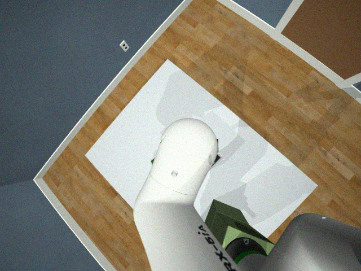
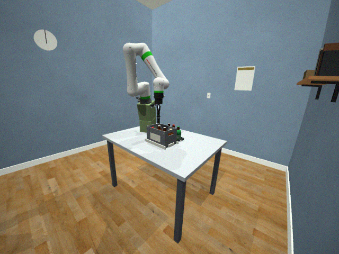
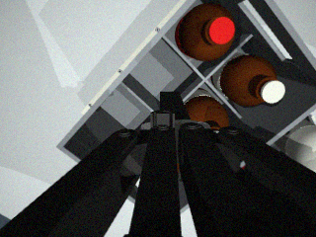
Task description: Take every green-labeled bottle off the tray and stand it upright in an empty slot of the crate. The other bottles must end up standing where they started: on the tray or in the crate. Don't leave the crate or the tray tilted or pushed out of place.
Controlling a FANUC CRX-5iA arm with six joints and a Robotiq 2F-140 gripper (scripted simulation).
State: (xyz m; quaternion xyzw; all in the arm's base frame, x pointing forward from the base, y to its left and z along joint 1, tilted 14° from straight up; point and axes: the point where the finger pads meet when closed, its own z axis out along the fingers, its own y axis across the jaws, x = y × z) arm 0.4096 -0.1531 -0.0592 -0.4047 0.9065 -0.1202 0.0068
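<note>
Right now the green-labeled bottle is 24 cm to the left of my hand, 17 cm below it and 7 cm ahead of it. Round my hand: white bottle 26 cm to the left, 17 cm below, 11 cm behind; red-labeled bottle 25 cm to the left, 17 cm below, 1 cm behind; crate 17 cm below, 4 cm to the left.
</note>
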